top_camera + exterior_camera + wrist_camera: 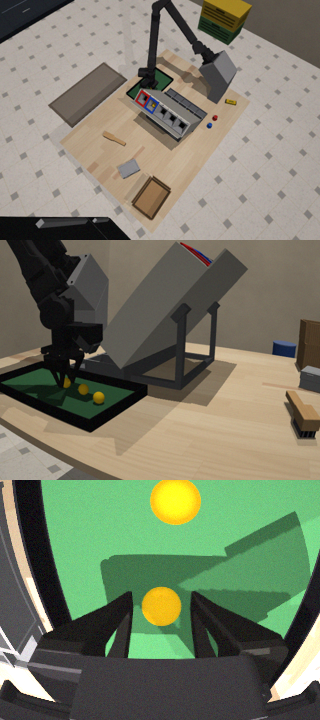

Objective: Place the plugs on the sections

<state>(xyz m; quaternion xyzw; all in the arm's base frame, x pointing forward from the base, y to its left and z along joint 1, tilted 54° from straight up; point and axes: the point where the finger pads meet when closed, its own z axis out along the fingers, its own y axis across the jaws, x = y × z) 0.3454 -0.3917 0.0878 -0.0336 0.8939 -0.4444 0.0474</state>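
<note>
Now: the green marble tray 1 cm behind my hand, 2 cm to the right of it and 1 cm below it. From my hand the other things lie so: blue band: 26 cm ahead, 24 cm to the left, 30 cm above; sloped grey cover: 11 cm ahead, 31 cm to the left, 19 cm above; grey box: 61 cm ahead, 34 cm to the left, 1 cm above.
</note>
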